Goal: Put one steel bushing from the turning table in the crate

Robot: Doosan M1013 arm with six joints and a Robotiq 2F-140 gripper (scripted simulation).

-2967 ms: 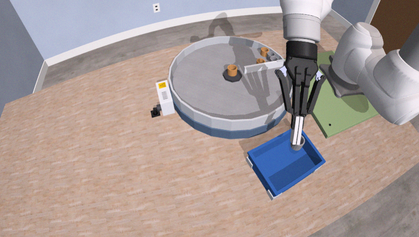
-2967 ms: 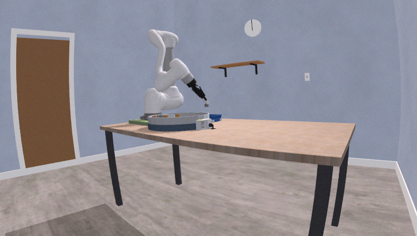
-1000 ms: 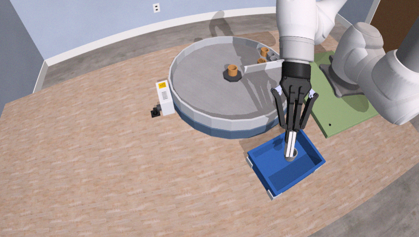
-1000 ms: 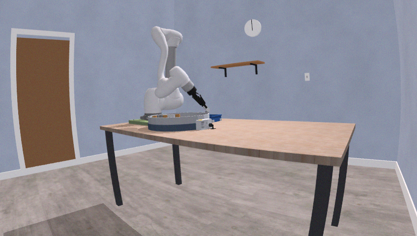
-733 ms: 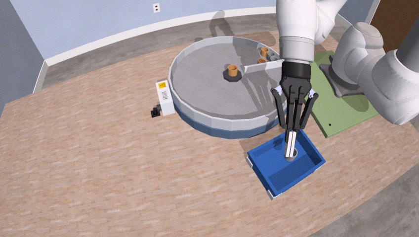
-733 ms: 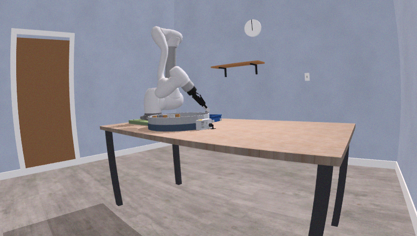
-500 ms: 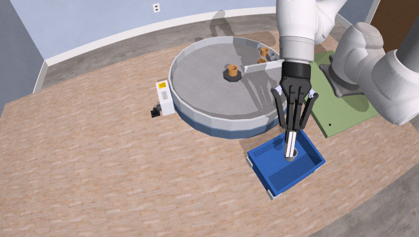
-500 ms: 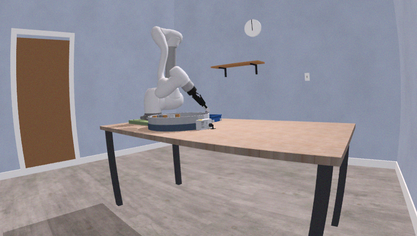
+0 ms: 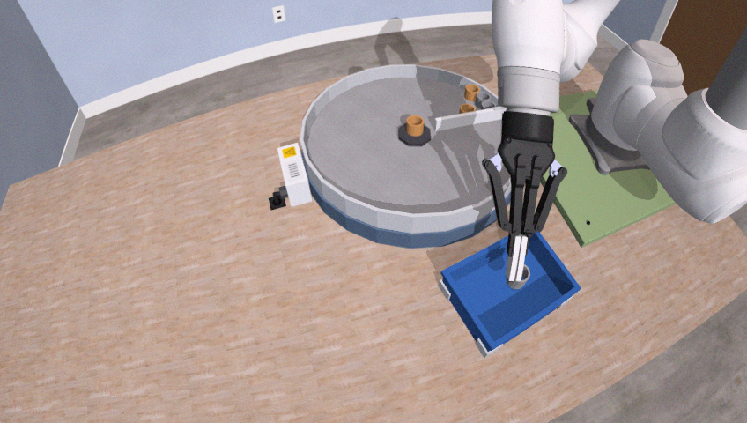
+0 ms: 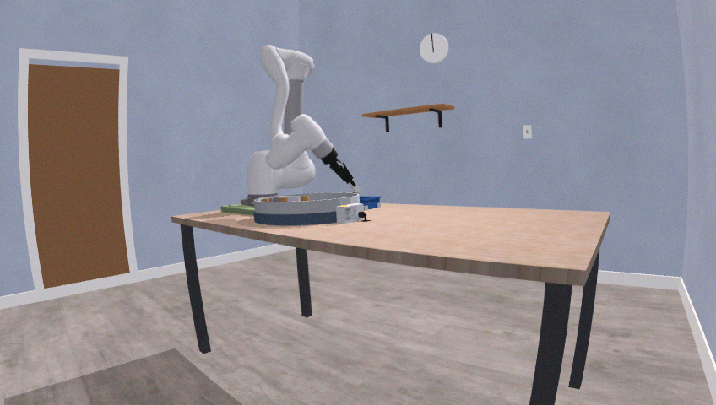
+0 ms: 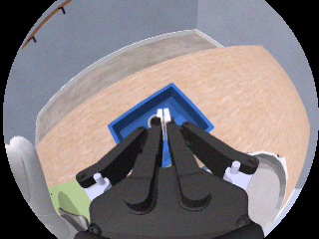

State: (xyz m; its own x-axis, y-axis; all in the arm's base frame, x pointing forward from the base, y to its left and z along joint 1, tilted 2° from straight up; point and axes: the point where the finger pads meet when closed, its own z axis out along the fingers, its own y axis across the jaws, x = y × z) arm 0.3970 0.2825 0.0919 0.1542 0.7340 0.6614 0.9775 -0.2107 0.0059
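My gripper is now 8 cm above the blue crate, 1 cm to the right of it and 1 cm past it. From my hand the other things lie so: round grey turning table 31 cm to the right, 9 cm ahead, 5 cm below.
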